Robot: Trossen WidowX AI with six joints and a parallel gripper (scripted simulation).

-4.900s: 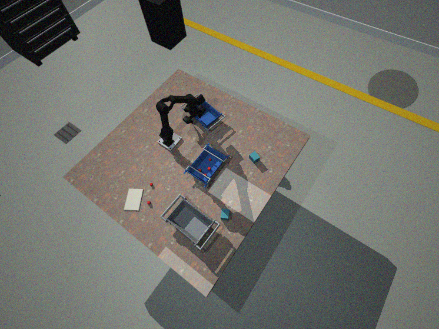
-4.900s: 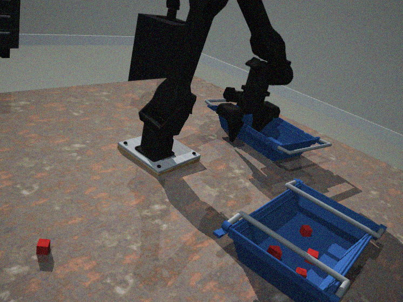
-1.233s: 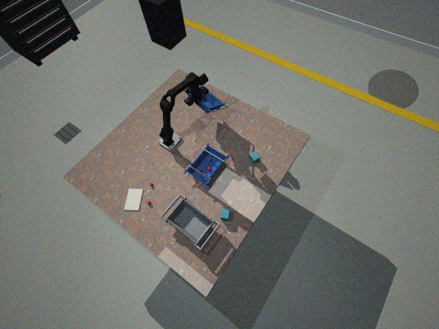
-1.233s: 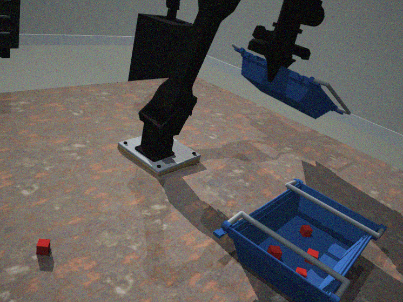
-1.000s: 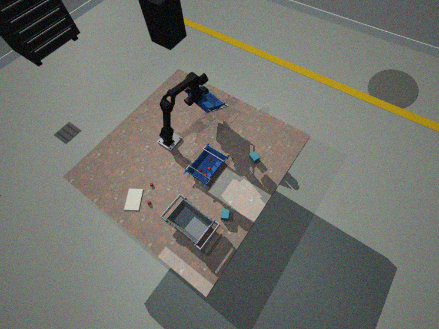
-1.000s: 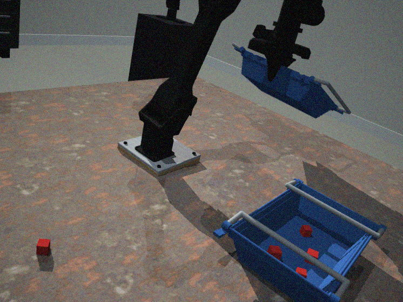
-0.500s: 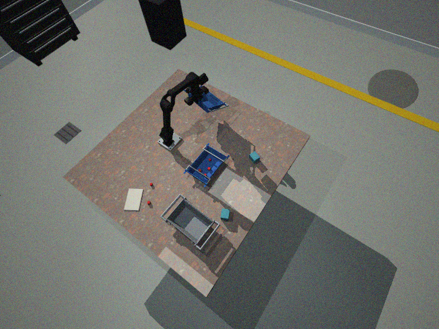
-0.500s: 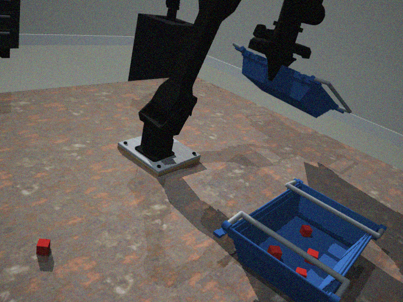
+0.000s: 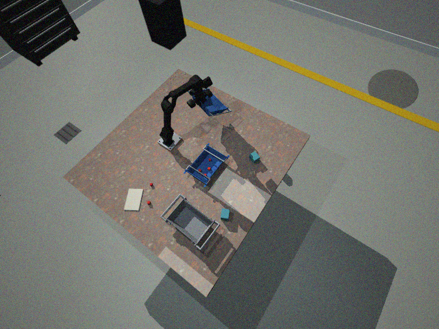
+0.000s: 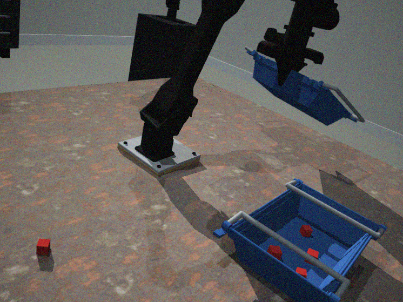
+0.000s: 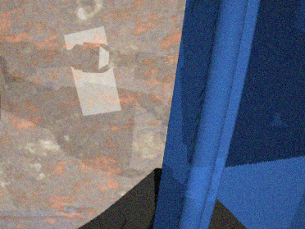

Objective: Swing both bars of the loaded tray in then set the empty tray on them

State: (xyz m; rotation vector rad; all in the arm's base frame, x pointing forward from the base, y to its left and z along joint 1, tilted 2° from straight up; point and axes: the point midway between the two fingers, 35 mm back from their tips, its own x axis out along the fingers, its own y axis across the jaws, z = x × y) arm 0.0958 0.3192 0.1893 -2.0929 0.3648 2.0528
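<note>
My gripper tip is 70 mm to the right of the blue tray and 20 mm short of it. From my gripper tip the other things lie so: white slab: 790 mm to the right, 180 mm below.
</note>
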